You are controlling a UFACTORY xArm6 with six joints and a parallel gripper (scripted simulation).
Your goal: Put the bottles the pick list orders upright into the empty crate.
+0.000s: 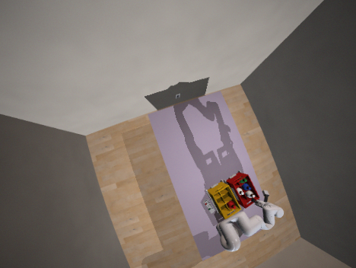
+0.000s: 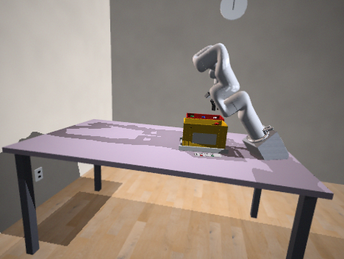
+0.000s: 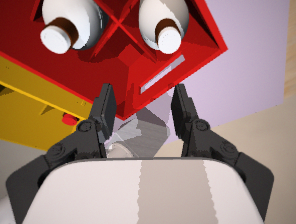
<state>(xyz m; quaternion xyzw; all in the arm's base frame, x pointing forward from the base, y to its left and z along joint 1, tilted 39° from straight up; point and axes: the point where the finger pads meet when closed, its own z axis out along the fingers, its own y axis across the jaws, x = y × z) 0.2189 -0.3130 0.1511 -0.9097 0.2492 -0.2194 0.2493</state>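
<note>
Right now my hand is 150 mm above the white bottle, 40 mm to the left of it and 10 mm short of it. From my hand the other things lie so: red crate (160 mm below, 80 mm ahead, 40 mm to the left); then blue-label bottle (150 mm below, 100 mm ahead); then green-label bottle (180 mm ahead, 150 mm below, 30 mm to the left).
</note>
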